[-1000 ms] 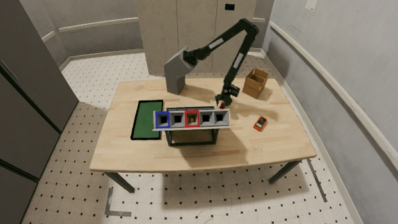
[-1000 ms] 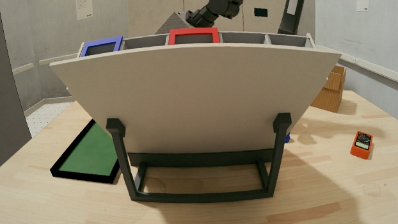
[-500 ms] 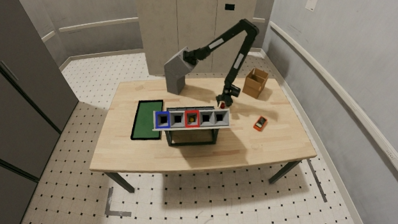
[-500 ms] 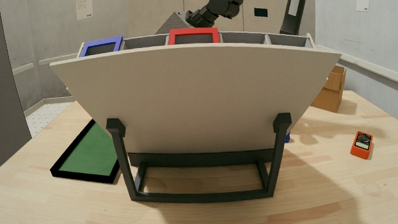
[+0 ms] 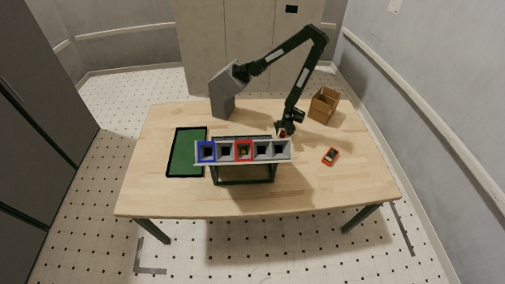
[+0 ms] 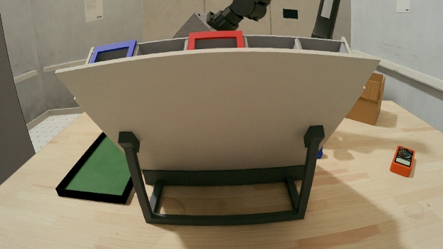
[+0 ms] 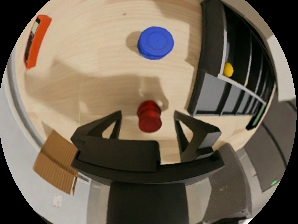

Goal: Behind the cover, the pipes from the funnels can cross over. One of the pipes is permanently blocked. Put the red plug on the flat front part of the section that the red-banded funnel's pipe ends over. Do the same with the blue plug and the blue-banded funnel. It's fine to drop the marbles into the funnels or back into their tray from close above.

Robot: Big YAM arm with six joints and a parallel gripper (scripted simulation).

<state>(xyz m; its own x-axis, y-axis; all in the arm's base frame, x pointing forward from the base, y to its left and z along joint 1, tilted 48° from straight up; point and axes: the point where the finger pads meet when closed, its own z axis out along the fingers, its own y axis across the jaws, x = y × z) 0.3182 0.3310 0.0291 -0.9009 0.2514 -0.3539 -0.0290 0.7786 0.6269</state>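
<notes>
The red plug lies right at my hand. The rest, counted from my hand: pale cover 220 mm ahead, 270 mm to the right, 190 mm above; orange device 200 mm ahead, 270 mm to the left, 10 mm below; blue plug 90 mm ahead.
</notes>
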